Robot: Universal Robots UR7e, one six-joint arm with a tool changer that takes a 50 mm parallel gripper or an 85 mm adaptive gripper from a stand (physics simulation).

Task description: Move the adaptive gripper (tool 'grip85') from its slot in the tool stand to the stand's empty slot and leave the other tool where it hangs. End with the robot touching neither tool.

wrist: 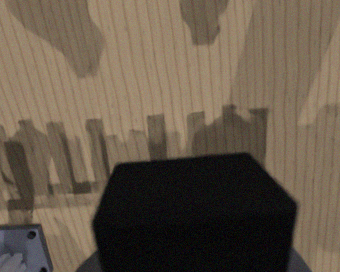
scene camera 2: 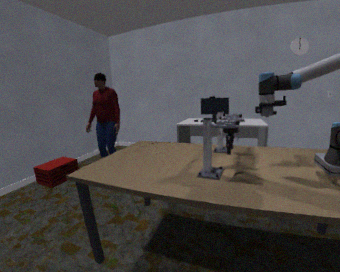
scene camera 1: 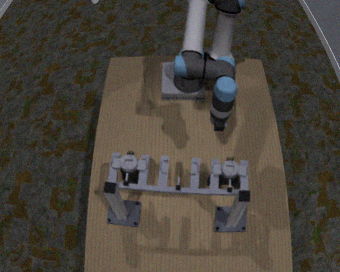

Observation:
I see a grey tool stand [scene camera 1: 122, 212].
The grey tool stand also shows in scene camera 2 [scene camera 2: 207, 171].

